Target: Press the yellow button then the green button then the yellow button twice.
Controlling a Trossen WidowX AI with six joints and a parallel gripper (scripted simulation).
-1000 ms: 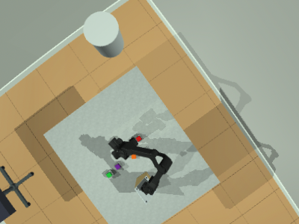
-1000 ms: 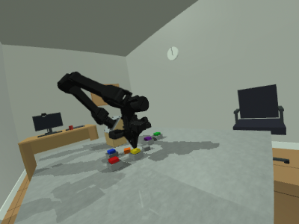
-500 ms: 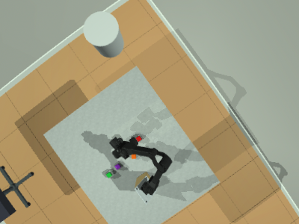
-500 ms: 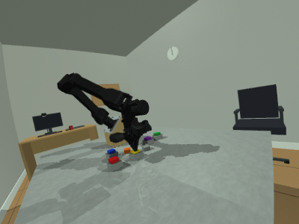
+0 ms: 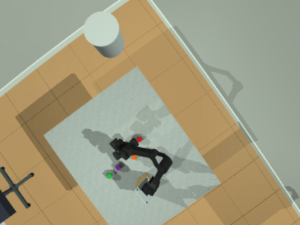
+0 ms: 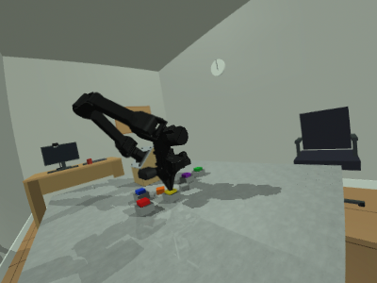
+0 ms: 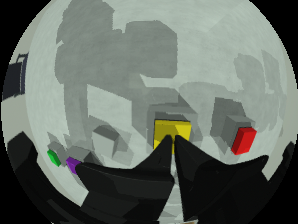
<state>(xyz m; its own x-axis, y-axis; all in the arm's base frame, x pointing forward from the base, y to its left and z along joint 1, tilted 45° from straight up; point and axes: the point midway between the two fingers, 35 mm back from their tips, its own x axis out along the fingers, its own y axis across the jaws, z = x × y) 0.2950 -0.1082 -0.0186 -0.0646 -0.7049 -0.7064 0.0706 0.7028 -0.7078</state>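
Right now my gripper tip is 10 mm above the yellow button. From my gripper tip the other things lie so: small grey block (20 mm behind, 80 mm to the left, 20 mm below); then red button (20 mm behind, 100 mm to the right); then orange block (100 mm behind, 20 mm to the left, 20 mm below).
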